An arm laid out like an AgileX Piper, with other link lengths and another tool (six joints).
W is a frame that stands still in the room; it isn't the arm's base.
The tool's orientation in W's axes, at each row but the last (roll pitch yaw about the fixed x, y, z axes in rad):
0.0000, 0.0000, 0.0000
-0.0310, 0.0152, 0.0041
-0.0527, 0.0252, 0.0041
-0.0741, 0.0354, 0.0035
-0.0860, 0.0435, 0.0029
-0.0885, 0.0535, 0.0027
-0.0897, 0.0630, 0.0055
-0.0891, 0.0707, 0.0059
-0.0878, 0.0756, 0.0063
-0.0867, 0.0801, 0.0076
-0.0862, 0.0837, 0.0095
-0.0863, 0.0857, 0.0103
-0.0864, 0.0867, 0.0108
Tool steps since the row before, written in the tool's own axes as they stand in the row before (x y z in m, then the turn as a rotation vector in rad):
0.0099, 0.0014, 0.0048, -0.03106, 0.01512, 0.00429
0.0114, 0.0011, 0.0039, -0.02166, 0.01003, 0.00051
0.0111, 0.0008, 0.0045, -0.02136, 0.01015, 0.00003
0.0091, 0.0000, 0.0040, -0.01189, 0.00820, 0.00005
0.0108, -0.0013, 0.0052, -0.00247, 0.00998, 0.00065
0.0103, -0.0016, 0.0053, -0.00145, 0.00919, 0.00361
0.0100, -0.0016, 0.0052, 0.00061, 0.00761, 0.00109
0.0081, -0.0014, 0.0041, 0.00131, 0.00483, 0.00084
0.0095, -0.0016, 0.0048, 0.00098, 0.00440, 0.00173
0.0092, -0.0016, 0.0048, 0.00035, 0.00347, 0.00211
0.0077, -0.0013, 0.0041, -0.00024, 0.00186, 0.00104
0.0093, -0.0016, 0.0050, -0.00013, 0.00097, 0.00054
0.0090, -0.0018, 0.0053, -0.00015, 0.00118, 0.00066
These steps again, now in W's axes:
0.0099, 0.0014, 0.0048, -0.03106, 0.01512, 0.00429
0.0115, 0.0013, 0.0037, -0.02170, 0.00995, 0.00053
0.0112, 0.0011, 0.0042, -0.02141, 0.01005, 0.00003
0.0092, 0.0003, 0.0037, -0.01193, 0.00814, -0.00014
0.0110, -0.0008, 0.0048, -0.00251, 0.00999, -0.00010
0.0106, -0.0011, 0.0049, -0.00132, 0.00947, 0.00286
0.0103, -0.0011, 0.0047, 0.00059, 0.00768, 0.00036
0.0084, -0.0010, 0.0036, 0.00131, 0.00489, 0.00031
0.0099, -0.0011, 0.0042, 0.00105, 0.00454, 0.00126
0.0096, -0.0011, 0.0042, 0.00047, 0.00364, 0.00177
0.0080, -0.0009, 0.0035, -0.00018, 0.00194, 0.00089
0.0097, -0.0011, 0.0043, -0.00010, 0.00101, 0.00046
0.0095, -0.0012, 0.0046, -0.00011, 0.00123, 0.00057

